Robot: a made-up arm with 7 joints. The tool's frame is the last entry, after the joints. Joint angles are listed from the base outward.
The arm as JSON. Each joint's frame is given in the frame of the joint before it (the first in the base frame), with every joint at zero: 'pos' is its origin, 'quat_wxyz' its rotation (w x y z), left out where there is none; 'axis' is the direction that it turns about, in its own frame. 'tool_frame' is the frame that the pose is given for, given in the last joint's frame.
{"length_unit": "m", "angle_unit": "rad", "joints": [
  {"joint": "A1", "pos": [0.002, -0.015, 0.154], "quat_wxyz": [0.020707, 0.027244, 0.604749, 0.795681], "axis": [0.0, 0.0, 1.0]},
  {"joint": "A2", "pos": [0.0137, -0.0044, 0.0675], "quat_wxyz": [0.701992, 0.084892, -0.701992, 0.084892], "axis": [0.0, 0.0, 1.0]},
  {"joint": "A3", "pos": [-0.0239, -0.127, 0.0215], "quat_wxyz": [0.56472, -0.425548, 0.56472, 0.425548], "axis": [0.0, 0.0, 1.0]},
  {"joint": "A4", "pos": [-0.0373, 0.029, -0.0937], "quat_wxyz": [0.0, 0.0, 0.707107, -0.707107], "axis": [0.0, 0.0, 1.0]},
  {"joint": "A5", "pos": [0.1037, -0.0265, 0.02], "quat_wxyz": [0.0, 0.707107, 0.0, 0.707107], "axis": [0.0, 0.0, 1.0]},
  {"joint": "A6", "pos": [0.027, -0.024, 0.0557], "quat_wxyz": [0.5, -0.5, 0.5, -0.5], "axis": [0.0, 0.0, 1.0]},
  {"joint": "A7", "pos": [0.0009, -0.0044, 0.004], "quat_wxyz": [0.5, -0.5, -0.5, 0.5], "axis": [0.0, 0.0, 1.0]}
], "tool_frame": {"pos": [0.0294, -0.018, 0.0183], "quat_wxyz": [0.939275, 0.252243, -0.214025, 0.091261]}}
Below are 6 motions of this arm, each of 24 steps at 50 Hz.
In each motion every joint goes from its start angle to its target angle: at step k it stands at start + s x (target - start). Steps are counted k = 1, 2, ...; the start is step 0. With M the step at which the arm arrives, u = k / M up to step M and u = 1 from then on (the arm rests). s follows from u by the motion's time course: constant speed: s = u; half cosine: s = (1 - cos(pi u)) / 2; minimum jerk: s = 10 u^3 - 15 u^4 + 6 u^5.
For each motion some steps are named. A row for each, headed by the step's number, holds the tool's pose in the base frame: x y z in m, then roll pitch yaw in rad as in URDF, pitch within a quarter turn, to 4 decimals.
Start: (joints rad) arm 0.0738 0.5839 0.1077 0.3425 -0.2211 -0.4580 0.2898
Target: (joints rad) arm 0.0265 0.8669 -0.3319 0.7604 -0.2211 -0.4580 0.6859
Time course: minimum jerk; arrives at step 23
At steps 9, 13, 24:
9: 0.0903 0.2519 -0.0742 -0.1156 -0.4185 -2.3693
13: 0.0847 0.2606 -0.0778 -0.3057 -0.3983 -2.2444
24: 0.0737 0.2764 -0.0766 -0.5352 -0.2987 -2.1143

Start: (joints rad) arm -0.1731 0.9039 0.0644 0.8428 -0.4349 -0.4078 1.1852
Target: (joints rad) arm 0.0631 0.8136 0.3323 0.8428 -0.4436 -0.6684 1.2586
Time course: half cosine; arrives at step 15
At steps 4, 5, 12, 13, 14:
4: 0.1296 0.3036 -0.0373 0.2014 0.0463 -1.3653
5: 0.1238 0.3049 -0.0395 0.2201 0.0464 -1.3501
12: 0.0753 0.3142 -0.0525 0.3660 0.0625 -1.2212
13: 0.0713 0.3149 -0.0532 0.3778 0.0650 -1.2102
14: 0.0687 0.3153 -0.0537 0.3852 0.0666 -1.2034

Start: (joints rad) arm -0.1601 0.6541 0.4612 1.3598 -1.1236 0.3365 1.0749
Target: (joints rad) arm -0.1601 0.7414 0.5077 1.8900 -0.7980 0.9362 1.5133
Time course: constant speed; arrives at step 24
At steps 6, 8, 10, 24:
6: 0.0619 0.3097 -0.1035 -0.9735 -0.3027 0.2778
8: 0.0572 0.3120 -0.1050 -0.9997 -0.2031 0.3037
10: 0.0522 0.3139 -0.1066 -1.0243 -0.1030 0.3266
24: 0.0111 0.3170 -0.1164 -1.2082 0.6023 0.4063

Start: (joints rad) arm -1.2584 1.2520 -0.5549 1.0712 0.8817 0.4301 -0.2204
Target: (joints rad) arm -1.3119 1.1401 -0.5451 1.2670 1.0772 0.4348 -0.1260
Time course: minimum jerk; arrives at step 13
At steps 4, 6, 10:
4: 0.3111 0.2491 0.2438 -1.3636 0.3513 -1.6854
6: 0.3164 0.2479 0.2382 -1.3918 0.3788 -1.6811
10: 0.3264 0.2449 0.2269 -1.4543 0.4301 -1.6851

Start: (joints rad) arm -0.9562 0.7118 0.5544 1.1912 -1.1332 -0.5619 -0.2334
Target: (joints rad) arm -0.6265 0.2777 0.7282 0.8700 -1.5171 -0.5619 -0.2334
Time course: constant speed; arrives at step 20
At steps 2, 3, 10, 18, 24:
2: 0.2710 0.2555 0.0109 1.4658 -0.0660 -2.4972
3: 0.2707 0.2508 0.0041 1.4923 -0.0758 -2.4995
10: 0.2625 0.2170 -0.0404 1.6808 -0.1496 -2.5020
18: 0.2426 0.1780 -0.0836 1.8962 -0.2455 -2.4762
24: 0.2362 0.1685 -0.0929 1.9487 -0.2714 -2.4650

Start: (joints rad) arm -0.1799 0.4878 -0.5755 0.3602 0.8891 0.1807 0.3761
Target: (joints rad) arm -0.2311 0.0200 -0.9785 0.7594 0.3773 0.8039 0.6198
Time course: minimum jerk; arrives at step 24
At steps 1, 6, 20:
1: 0.1595 0.0799 -0.0756 -1.1039 -0.2437 -2.8162
6: 0.1561 0.0650 -0.0857 -1.0960 -0.2869 -2.7570
20: 0.1131 -0.0742 -0.1324 -1.4045 -0.5293 -2.3071

